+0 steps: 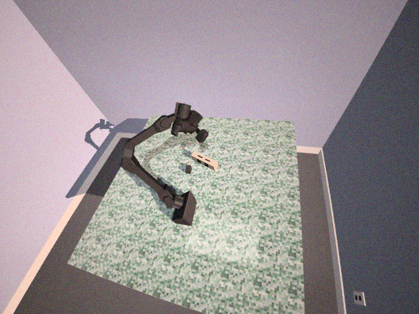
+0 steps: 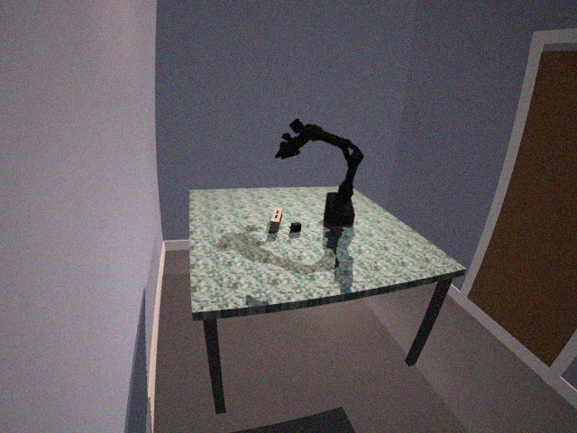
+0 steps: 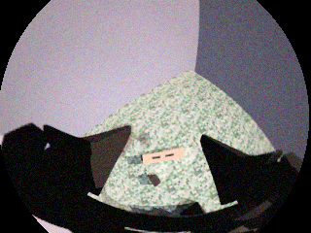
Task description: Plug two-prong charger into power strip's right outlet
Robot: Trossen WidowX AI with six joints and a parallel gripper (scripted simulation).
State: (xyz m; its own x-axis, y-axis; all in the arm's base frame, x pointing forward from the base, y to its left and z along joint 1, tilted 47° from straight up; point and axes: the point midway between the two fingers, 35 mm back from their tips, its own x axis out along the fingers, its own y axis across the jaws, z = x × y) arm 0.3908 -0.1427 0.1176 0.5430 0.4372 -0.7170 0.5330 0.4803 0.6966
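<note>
The two-prong charger is 8 cm behind my gripper tip, 14 cm to the left of it and 34 cm below it.
</note>
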